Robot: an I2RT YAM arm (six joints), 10 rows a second.
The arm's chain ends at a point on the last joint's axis. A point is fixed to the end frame.
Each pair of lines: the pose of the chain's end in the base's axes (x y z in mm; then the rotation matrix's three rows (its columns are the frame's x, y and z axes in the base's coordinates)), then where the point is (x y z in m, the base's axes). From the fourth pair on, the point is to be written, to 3 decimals.
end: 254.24 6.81 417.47; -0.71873 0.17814 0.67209; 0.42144 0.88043 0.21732; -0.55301 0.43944 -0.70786
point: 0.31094 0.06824 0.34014
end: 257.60 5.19 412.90; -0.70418 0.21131 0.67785; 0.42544 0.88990 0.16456; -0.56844 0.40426 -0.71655
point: 0.31632 0.06141 0.33315
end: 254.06 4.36 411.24; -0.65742 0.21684 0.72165; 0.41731 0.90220 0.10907; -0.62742 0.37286 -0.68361
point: 0.31891 0.05483 0.33240
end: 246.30 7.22 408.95; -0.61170 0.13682 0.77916; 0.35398 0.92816 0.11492; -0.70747 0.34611 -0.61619
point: 0.316 0.057 0.334
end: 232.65 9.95 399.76; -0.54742 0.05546 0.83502; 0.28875 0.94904 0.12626; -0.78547 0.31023 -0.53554
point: 0.308 0.060 0.330
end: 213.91 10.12 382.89; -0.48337 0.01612 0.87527; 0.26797 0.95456 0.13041; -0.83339 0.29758 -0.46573
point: 0.294 0.060 0.319
